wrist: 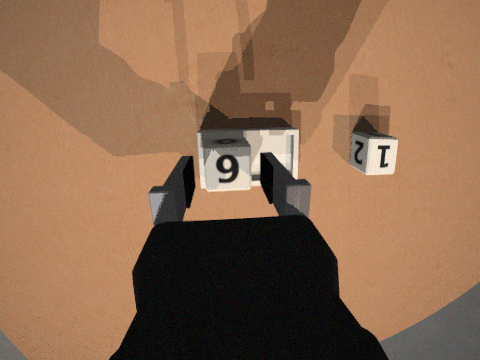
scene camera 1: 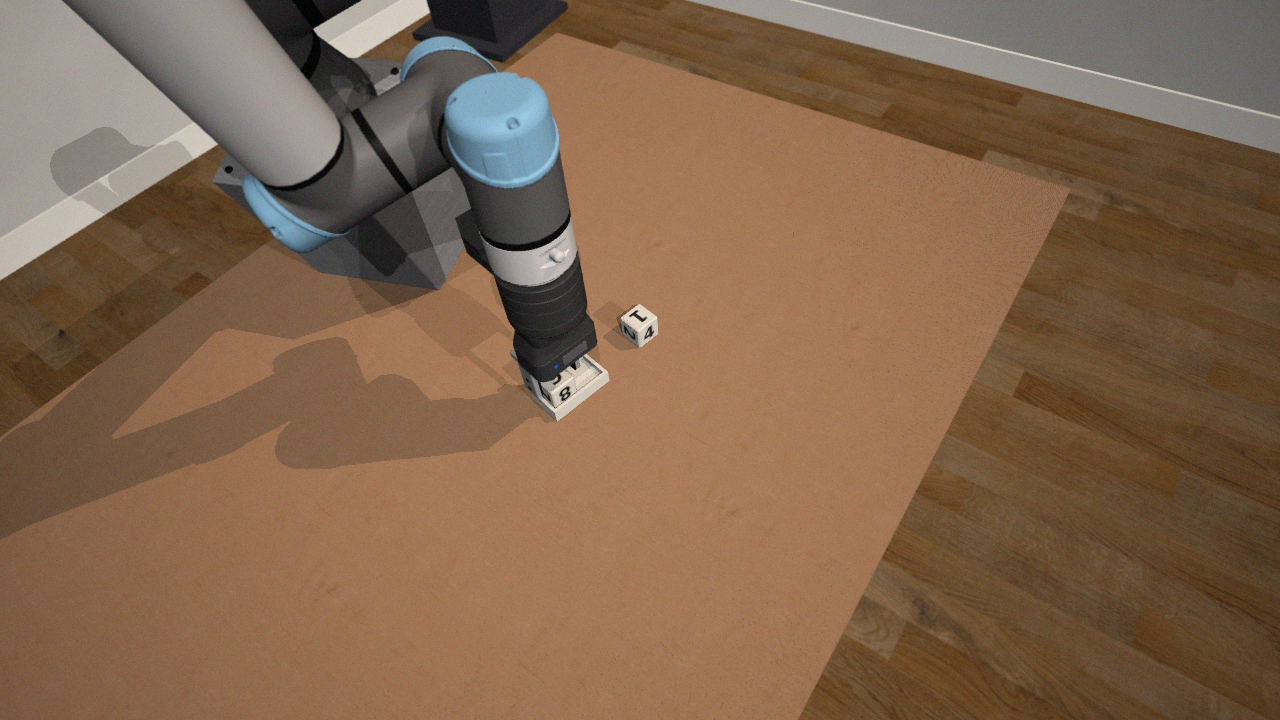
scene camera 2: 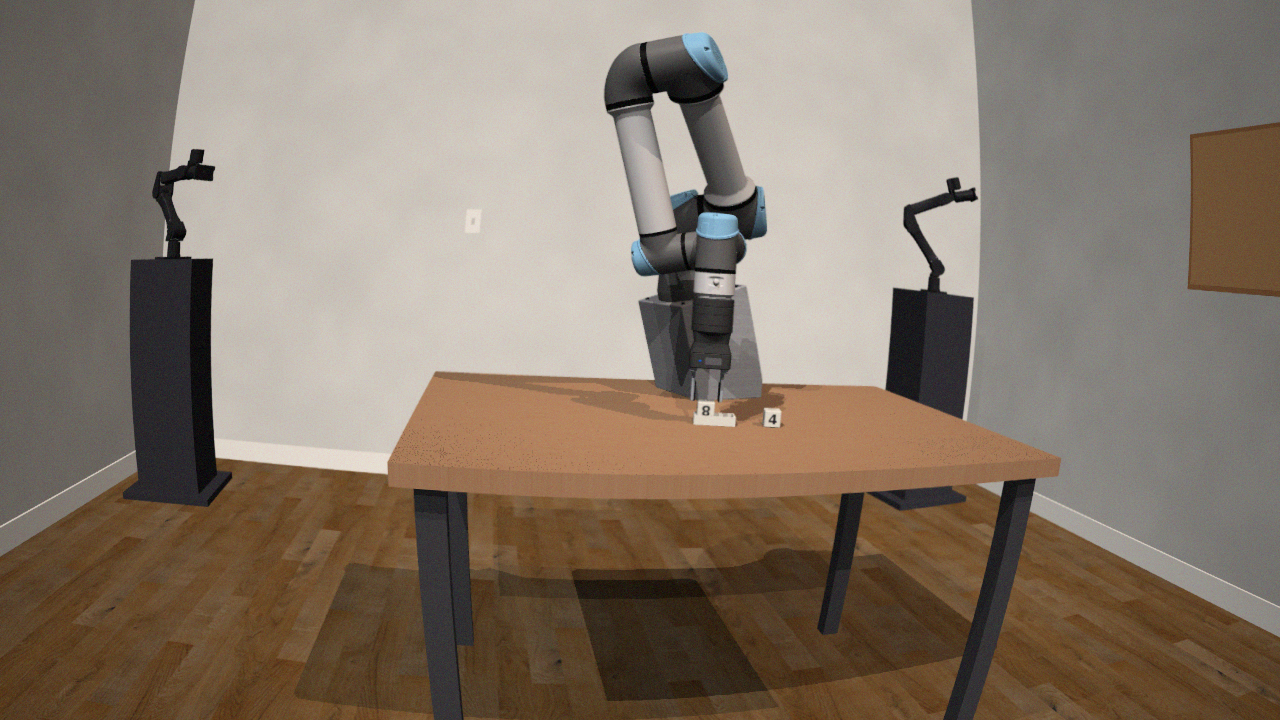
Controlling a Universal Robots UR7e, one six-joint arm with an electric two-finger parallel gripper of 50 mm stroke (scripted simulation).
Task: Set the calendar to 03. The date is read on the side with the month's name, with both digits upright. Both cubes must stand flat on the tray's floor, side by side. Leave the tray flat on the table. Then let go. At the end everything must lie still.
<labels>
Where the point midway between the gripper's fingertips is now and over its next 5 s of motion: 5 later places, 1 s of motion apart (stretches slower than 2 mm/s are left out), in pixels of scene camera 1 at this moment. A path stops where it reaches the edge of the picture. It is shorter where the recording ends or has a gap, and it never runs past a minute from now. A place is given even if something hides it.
My gripper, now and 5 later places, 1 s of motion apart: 553,376; 556,388; 549,358; 535,336; 468,392; 484,427
</labels>
